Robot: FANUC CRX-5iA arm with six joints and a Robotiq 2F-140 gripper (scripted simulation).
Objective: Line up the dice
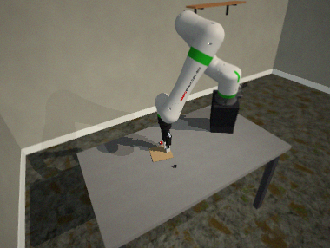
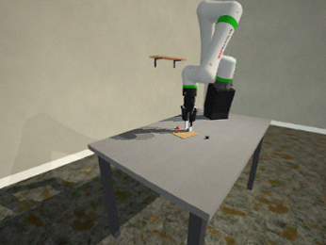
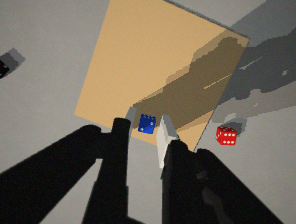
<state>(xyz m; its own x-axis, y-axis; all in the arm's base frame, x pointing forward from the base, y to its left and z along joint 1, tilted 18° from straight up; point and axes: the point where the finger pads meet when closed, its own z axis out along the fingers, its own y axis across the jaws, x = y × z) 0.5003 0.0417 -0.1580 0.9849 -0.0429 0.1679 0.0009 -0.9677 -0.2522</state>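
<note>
The blue die lies 3 cm below my hand. The rest, counted from my hand: black die (16 cm to the left, 3 cm below, 2 cm ahead); red die (9 cm to the right, 3 cm below, 1 cm ahead); tan mat (5 cm ahead, 4 cm below).
</note>
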